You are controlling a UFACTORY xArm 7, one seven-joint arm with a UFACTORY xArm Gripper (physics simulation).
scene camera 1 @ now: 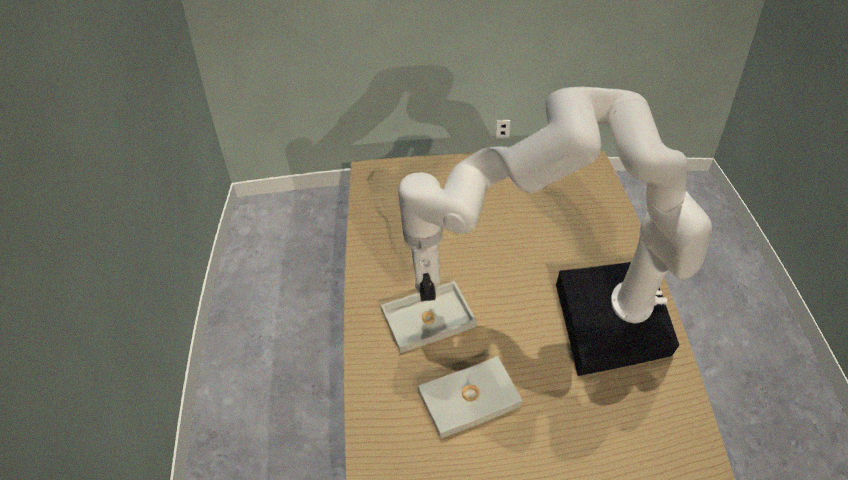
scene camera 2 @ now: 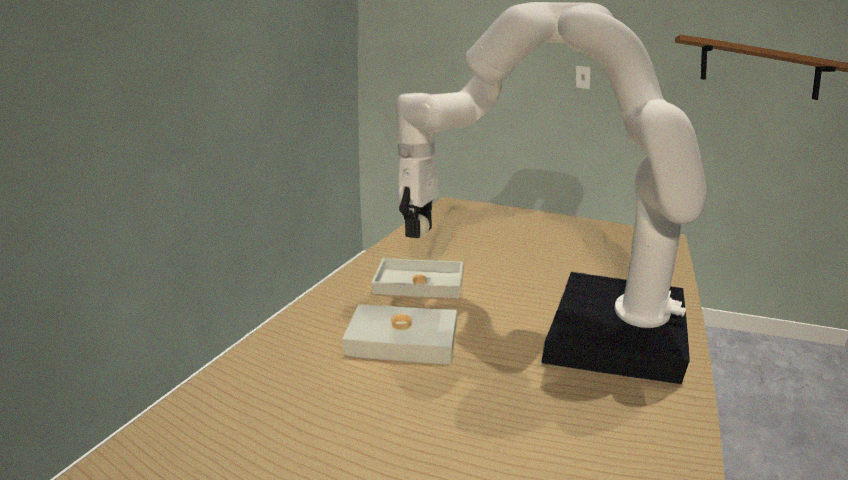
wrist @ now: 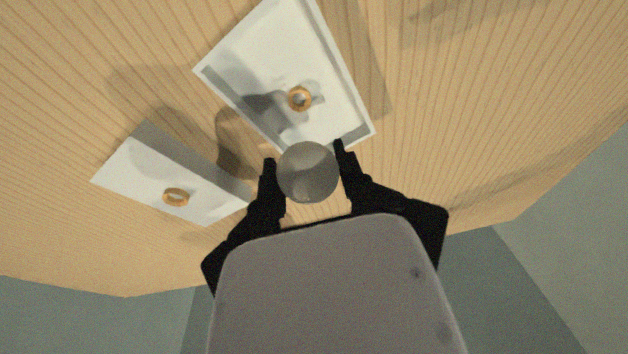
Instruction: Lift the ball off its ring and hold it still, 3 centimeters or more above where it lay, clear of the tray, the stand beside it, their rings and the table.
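Where they show: gripper, between the fingertips: (scene camera 1: pixel 427 289) (scene camera 2: pixel 418 232) (wrist: pixel 306 160); arm's base, origin of its link: (scene camera 1: pixel 632 302) (scene camera 2: pixel 642 311).
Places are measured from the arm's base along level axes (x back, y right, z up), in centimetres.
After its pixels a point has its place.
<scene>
The pale ball (scene camera 2: pixel 424 224) @[x -49.5, y -4.2, z 9.0 cm] (wrist: pixel 308 172) @[x -53.4, y -3.5, z 9.7 cm] is between the black fingers of my gripper (scene camera 1: pixel 427 297) @[x -51.4, y -3.5, z 6.4 cm] (scene camera 2: pixel 420 230) @[x -51.4, y -3.5, z 6.4 cm] (wrist: pixel 306 160) @[x -51.4, y -3.5, z 6.4 cm], which is shut on it. In the scene camera 2 view the ball hangs well above the tray (scene camera 1: pixel 437 342) @[x -48.8, y -9.4, z -5.5 cm] (scene camera 2: pixel 416 291) @[x -48.2, y -9.1, z -4.4 cm] (wrist: pixel 290 40) @[x -57.7, y -3.6, z -5.3 cm], apart from it. An orange ring (scene camera 1: pixel 423 317) @[x -52.6, y -3.8, z -4.4 cm] (scene camera 2: pixel 419 280) @[x -50.7, y -4.5, z -4.3 cm] (wrist: pixel 291 99) @[x -51.8, y -4.4, z -4.4 cm] lies on the tray floor with no ball on it. In the scene camera 1 view the fingers hide the ball.
The stand (scene camera 1: pixel 440 410) @[x -45.9, y -29.7, z -1.9 cm] (scene camera 2: pixel 392 350) @[x -37.4, y -31.2, z -3.4 cm] (wrist: pixel 135 160) @[x -47.8, y -26.1, z -1.9 cm], a pale flat block, is beside the tray and bears another orange ring (scene camera 1: pixel 470 400) @[x -39.8, y -27.0, z -1.4 cm] (scene camera 2: pixel 401 326) @[x -38.9, y -26.5, z -1.2 cm] (wrist: pixel 176 204) @[x -38.6, y -25.8, z -0.9 cm]. The arm's black base (scene camera 1: pixel 606 347) @[x -8.4, y -13.1, z -0.5 cm] (scene camera 2: pixel 612 359) @[x -1.9, y -15.6, z -2.4 cm] stands at the right on the wooden table (scene camera 1: pixel 380 446) @[x -57.8, y -38.8, z -5.6 cm] (scene camera 2: pixel 267 416) @[x -43.0, y -56.7, z -5.6 cm].
</scene>
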